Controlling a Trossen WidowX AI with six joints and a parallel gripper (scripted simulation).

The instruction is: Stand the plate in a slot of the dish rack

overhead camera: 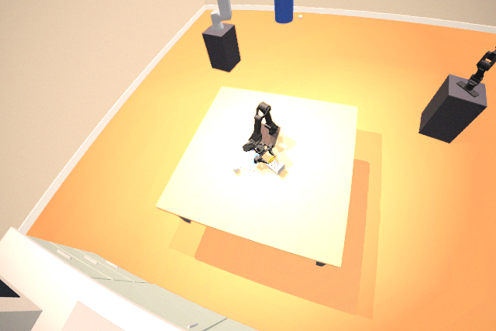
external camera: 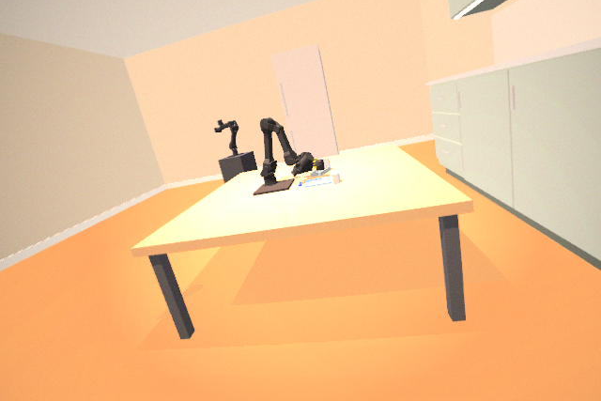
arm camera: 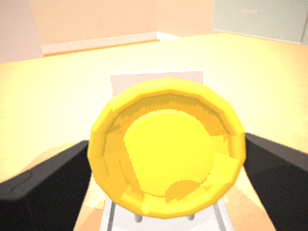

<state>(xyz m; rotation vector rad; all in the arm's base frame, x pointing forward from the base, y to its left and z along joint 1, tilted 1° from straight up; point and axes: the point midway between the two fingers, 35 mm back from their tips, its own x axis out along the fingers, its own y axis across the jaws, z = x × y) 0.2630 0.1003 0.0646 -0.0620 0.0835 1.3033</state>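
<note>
The dish rack is 20 mm to the left of my gripper tip and 50 mm below it. The rest, counted from my gripper tip: light blue mat (40 mm ahead, 170 mm to the right, 70 mm below); yellow plate (10 mm to the right); white cup (160 mm ahead, 230 mm to the right, 40 mm below).
</note>
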